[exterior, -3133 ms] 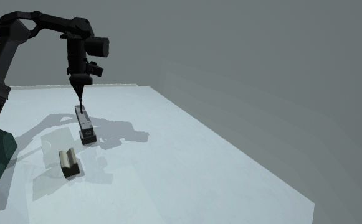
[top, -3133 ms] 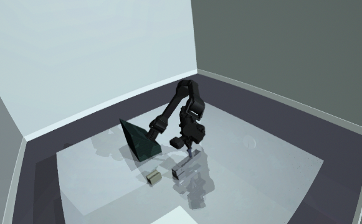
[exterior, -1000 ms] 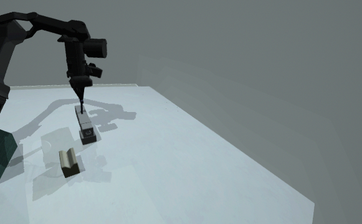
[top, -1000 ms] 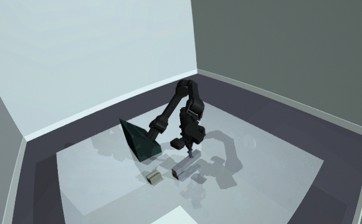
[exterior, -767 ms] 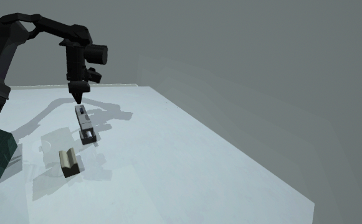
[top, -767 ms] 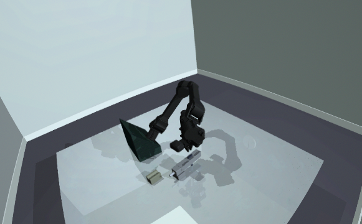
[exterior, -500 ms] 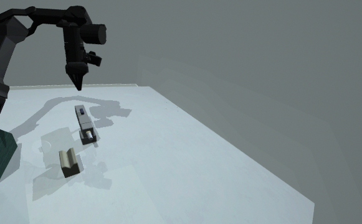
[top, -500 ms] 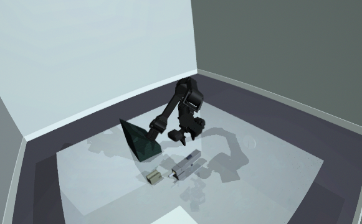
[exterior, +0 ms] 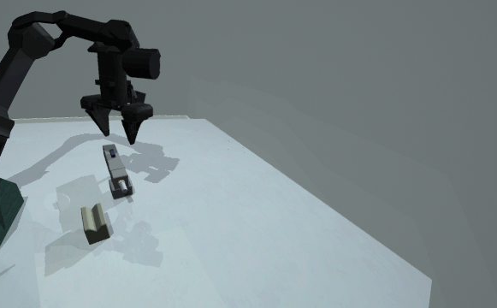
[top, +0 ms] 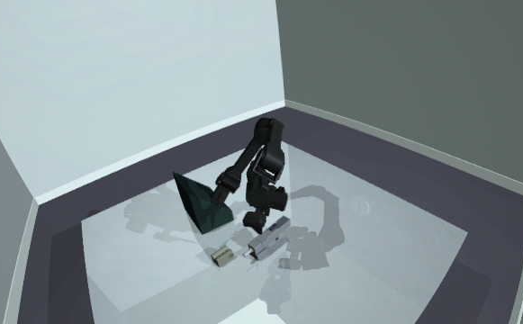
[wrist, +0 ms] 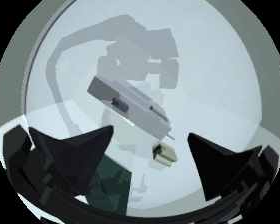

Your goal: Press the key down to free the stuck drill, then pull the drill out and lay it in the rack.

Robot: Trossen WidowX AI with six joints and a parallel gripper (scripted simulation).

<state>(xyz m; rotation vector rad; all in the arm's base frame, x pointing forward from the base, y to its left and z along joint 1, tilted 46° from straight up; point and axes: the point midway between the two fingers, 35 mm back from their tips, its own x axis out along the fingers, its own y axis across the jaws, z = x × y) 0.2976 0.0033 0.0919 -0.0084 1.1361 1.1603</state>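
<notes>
Now: the drill 1 cm behind my gripper tip, 3 cm to the right of it and 9 cm below it. From my gripper tip the other things lie so: rack 5 cm behind, 16 cm to the right, 12 cm below; then key 3 cm behind, 5 cm to the left, 9 cm below.
</notes>
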